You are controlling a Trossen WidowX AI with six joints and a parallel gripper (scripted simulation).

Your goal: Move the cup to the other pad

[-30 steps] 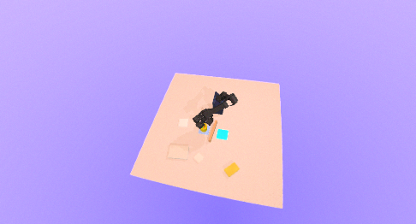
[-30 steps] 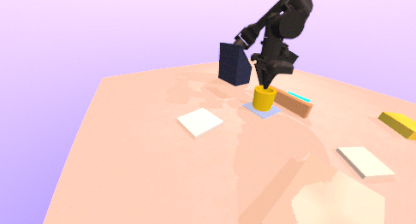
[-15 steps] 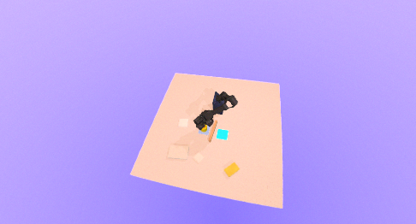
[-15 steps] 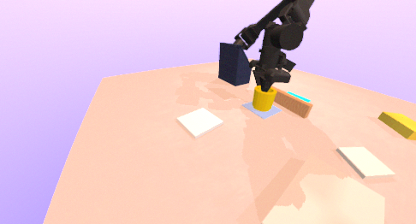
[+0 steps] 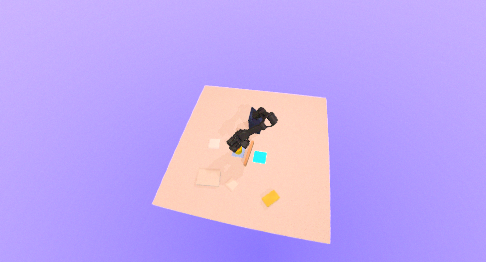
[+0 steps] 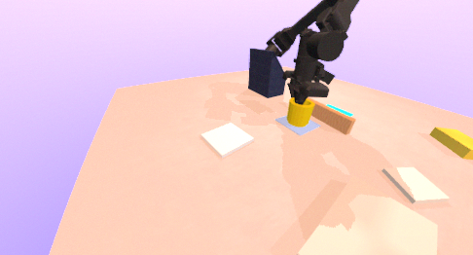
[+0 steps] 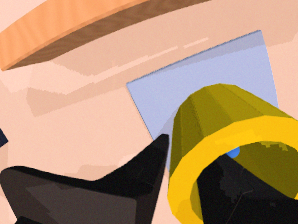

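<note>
The cyan pad lies 40 mm ahead of my gripper tip, 170 mm to the left of it and 50 mm below it. From my gripper tip the other things lie so: orange bar 30 mm ahead, 80 mm to the left, 20 mm below; then yellow cup 20 mm ahead, 20 mm to the right; then pale slab 300 mm ahead, 190 mm to the right, 30 mm below.
</note>
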